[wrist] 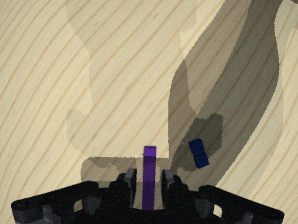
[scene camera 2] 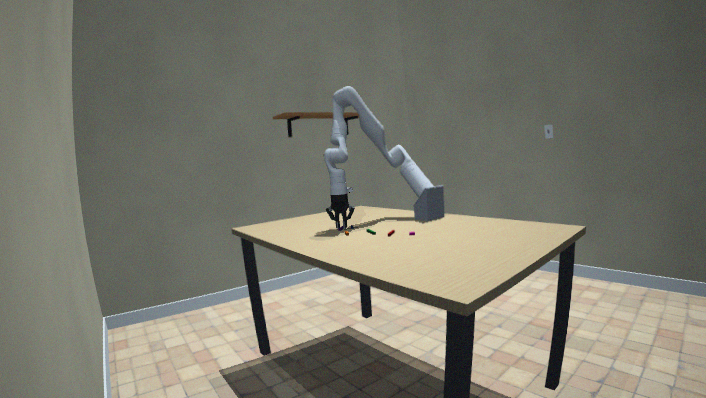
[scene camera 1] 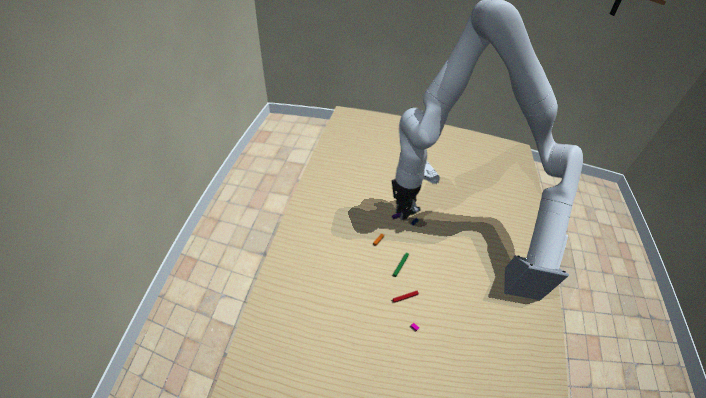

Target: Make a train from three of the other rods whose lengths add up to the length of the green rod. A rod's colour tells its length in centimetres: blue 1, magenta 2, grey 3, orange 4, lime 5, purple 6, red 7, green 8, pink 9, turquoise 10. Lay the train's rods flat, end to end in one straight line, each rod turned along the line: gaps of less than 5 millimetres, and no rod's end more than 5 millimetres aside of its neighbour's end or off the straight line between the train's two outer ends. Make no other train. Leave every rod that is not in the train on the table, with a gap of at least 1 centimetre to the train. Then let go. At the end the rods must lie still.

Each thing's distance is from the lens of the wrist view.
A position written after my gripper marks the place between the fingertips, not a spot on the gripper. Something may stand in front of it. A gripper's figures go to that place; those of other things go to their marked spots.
my gripper (wrist: 149, 179): 17 cm
purple rod (wrist: 149, 164): 16 cm
